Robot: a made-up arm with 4 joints.
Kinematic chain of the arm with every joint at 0, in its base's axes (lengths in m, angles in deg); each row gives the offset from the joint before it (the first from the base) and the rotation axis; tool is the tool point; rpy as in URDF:
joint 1: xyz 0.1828 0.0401 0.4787 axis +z
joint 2: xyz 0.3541 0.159 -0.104 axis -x
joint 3: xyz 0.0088 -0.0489 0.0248 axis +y
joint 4: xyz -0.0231 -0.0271 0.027 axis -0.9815 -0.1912 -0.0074
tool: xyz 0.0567 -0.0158 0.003 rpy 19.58 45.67 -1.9
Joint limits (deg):
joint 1: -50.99..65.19
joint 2: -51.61..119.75
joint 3: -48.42..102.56
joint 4: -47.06..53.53
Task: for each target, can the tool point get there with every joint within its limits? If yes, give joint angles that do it. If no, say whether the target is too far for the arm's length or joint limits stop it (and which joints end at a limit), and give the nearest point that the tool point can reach.
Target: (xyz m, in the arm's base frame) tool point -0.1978 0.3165 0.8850
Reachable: no: too far | nearest point 0.1313 0.4477 0.4738 | short by 0.543 m
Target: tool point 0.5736 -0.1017 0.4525
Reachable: yes | joints -32.48 17.43 16.48 22.45
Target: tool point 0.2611 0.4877 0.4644
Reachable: yes | joints 52.86 92.31 16.74 3.06
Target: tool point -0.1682 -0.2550 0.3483
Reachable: no: joint limits stop it (at a limit: joint 1, joint 3) | nearest point 0.4360 -0.2017 0.3698 | short by 0.607 m
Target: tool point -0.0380 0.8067 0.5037
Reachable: no: too far | nearest point 0.1199 0.5137 0.4170 | short by 0.344 m
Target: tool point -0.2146 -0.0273 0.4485
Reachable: no: joint limits stop it (at a limit: joint 1, joint 3, joint 4) | nearest point 0.0888 0.4647 0.4192 | short by 0.579 m
